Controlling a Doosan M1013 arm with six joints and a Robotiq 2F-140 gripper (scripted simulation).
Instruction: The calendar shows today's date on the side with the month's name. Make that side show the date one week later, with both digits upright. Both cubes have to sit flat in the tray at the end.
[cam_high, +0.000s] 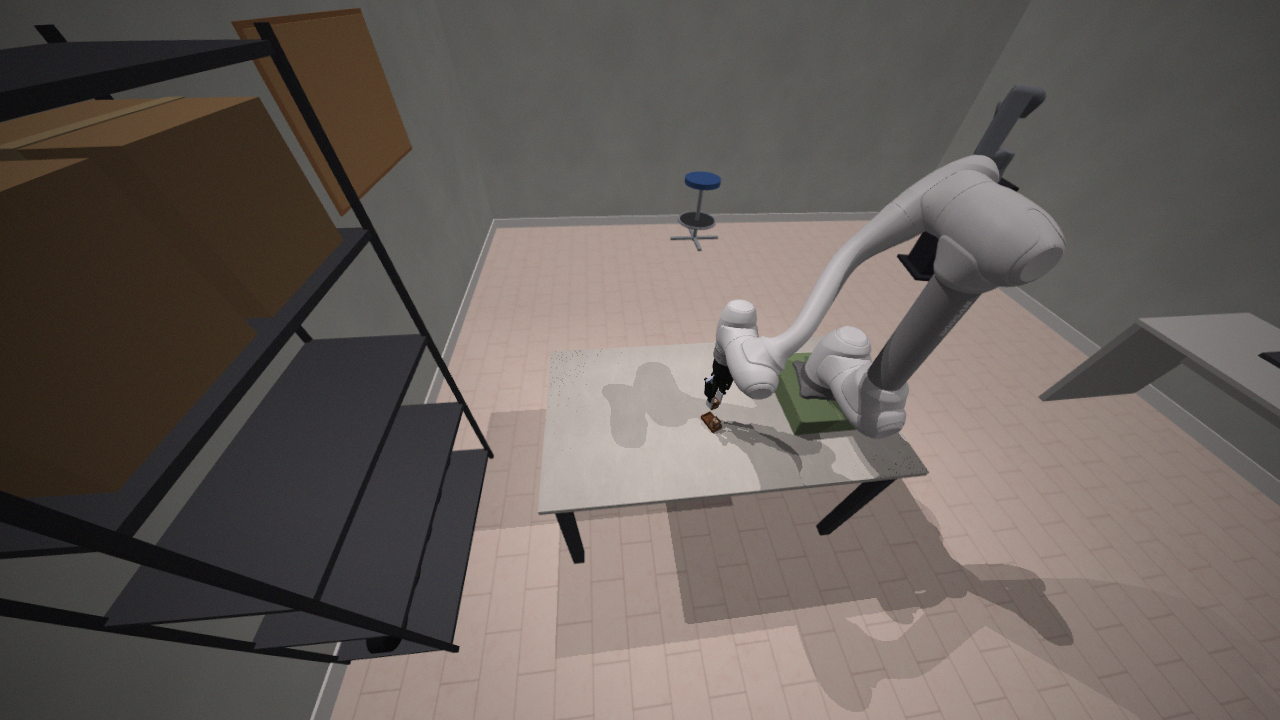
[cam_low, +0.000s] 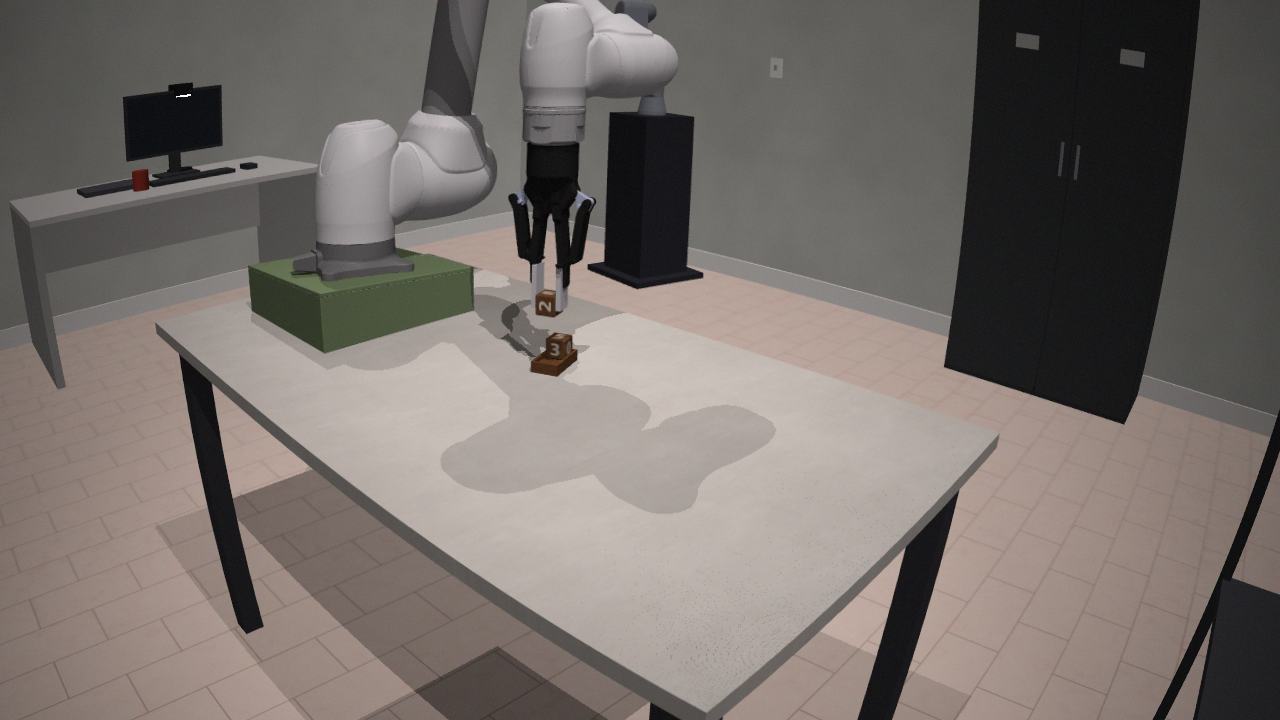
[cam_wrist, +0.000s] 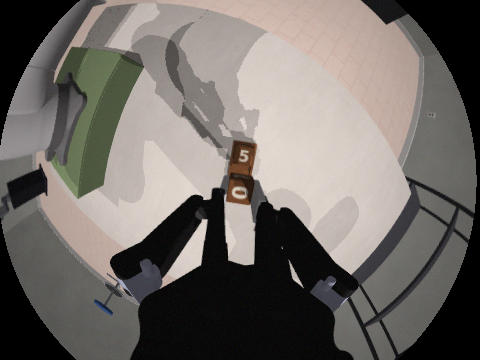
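Now: hand 2 cm past the brown cube, 3 cm to the right of it and 11 cm above it. Also, from my hand: brown tray: 1 cm behind, 1 cm to the left, 12 cm below.
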